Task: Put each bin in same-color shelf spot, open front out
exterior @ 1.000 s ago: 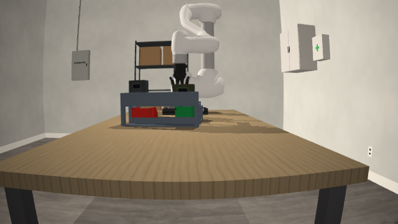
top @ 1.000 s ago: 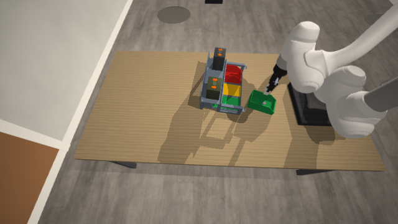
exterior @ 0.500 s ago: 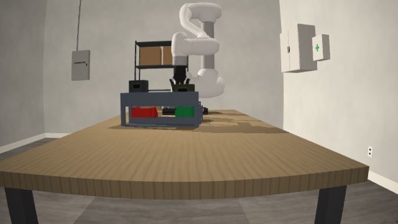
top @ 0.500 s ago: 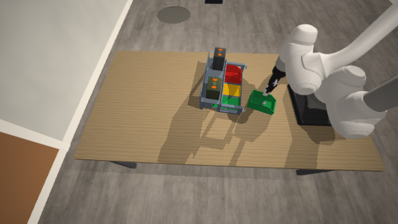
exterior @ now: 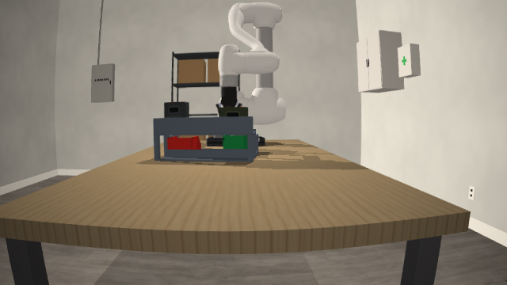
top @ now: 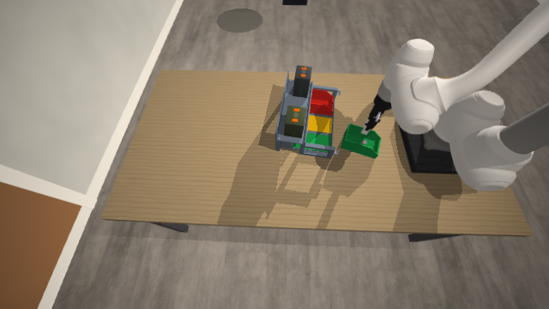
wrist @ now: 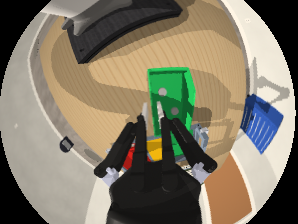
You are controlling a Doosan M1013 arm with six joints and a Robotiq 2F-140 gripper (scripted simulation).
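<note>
Right now the green bin is 5 cm to the left of my hand, 5 cm below it and 1 cm ahead of it. Round my hand: red bin: 24 cm ahead, 16 cm to the right, 4 cm below.
</note>
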